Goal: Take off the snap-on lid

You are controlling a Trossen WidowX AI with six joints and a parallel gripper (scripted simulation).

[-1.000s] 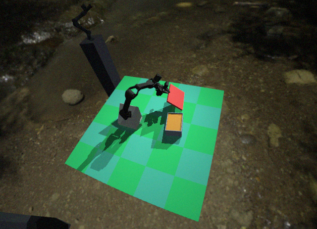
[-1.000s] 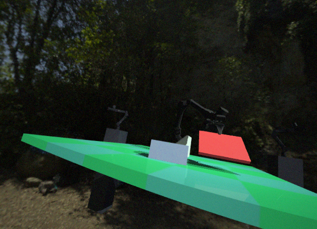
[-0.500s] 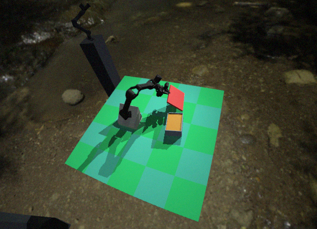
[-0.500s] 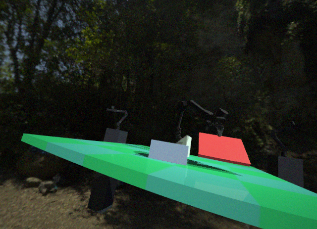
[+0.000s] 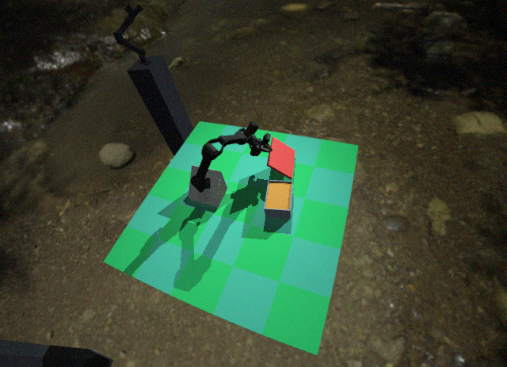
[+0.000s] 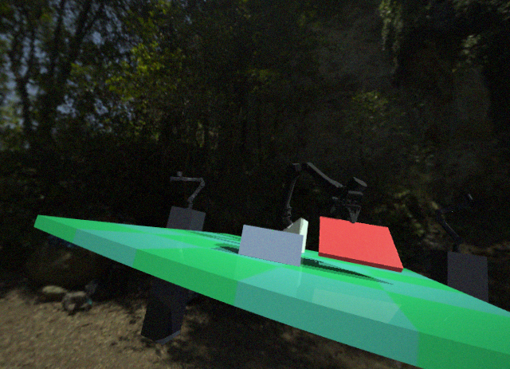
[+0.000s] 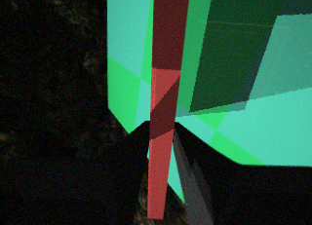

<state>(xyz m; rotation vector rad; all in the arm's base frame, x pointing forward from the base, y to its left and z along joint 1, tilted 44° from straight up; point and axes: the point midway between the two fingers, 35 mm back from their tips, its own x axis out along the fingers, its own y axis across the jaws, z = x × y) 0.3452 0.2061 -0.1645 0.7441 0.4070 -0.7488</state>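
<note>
Now: the red lid 6 cm ahead of my gripper tip and 5 cm below it. From my gripper tip the other things lie so: storage box 9 cm ahead, 27 cm to the right, 11 cm below.
</note>
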